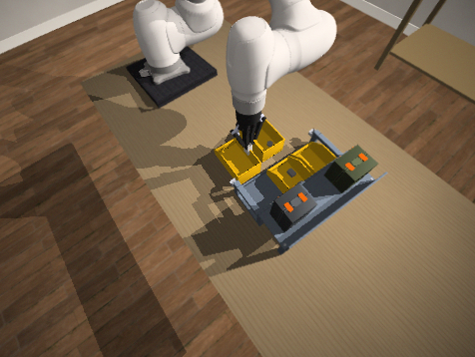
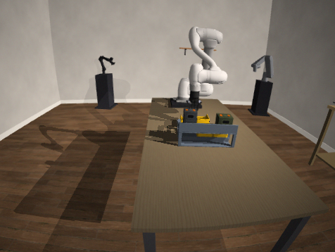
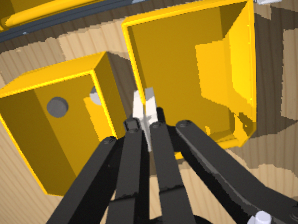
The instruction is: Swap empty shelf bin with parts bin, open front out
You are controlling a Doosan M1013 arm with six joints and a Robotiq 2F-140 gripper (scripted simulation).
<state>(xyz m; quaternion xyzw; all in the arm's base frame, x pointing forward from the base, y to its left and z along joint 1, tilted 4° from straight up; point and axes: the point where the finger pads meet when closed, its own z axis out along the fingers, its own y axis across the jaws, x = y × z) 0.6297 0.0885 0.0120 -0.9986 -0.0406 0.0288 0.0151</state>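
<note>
My gripper is now 9 cm short of the shelf lip, 7 cm to the right of it and 7 cm above it. From my hand the other things lie so: dark grey box 29 cm ahead, 3 cm to the right, 9 cm above; then green box 27 cm ahead, 20 cm to the left, 7 cm above.
</note>
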